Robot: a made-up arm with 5 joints.
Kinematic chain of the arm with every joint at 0, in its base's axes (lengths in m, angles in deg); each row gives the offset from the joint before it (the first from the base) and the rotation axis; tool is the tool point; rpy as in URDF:
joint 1: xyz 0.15 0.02 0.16 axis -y
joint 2: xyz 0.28 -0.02 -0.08 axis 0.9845 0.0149 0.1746
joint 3: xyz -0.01 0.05 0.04 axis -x
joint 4: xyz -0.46 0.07 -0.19 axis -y
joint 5: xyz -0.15 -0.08 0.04 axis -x
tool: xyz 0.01 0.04 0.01 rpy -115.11 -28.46 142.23
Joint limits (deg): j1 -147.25..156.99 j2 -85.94..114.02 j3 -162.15..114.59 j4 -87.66..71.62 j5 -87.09..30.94
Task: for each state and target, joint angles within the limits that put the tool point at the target. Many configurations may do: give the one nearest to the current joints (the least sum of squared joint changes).
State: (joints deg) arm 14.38 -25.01 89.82 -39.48 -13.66
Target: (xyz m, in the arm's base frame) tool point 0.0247 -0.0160 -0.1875
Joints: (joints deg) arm 44.89 -25.67 43.76 3.18 -6.10
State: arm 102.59 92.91 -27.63 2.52 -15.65
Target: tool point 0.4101 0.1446 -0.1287
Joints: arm 107.62 44.86 -11.30 45.63 -19.97
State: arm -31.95 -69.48 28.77 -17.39 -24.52
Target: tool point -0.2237 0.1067 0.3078
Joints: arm -61.51 -49.81 -22.53 -1.53 -17.50
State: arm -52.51 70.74 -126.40 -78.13 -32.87
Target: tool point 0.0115 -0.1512 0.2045
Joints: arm -42.99 84.19 -129.94 -80.03 -31.16
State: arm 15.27 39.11 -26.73 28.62 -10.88
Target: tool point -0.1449 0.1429 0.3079
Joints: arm -15.53 75.99 -38.30 71.62 21.14
